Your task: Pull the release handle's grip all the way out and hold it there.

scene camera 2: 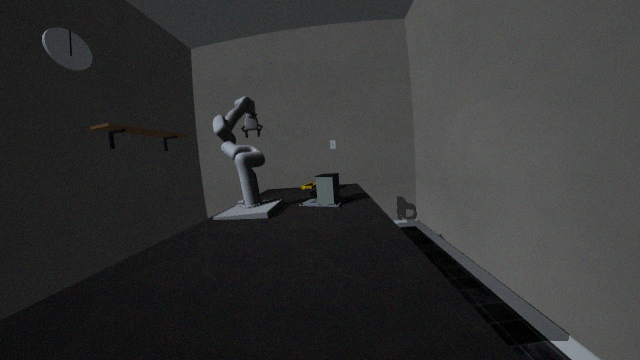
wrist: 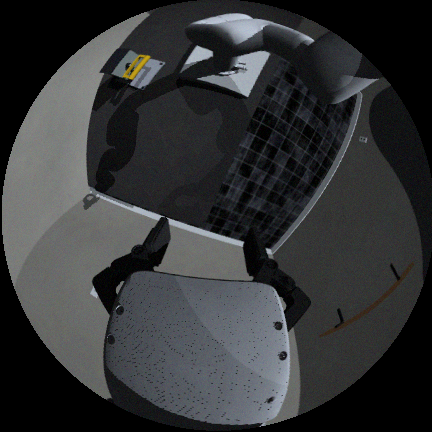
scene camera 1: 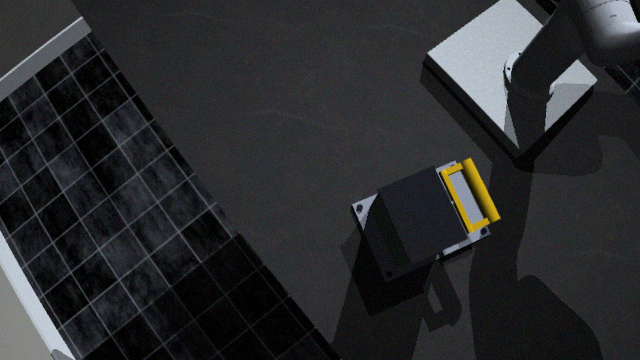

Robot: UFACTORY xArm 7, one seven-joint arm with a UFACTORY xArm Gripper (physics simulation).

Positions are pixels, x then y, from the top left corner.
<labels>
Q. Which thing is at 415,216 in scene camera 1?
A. A housing.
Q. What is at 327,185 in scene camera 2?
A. A housing.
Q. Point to a base plate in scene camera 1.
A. At 362,210
</labels>
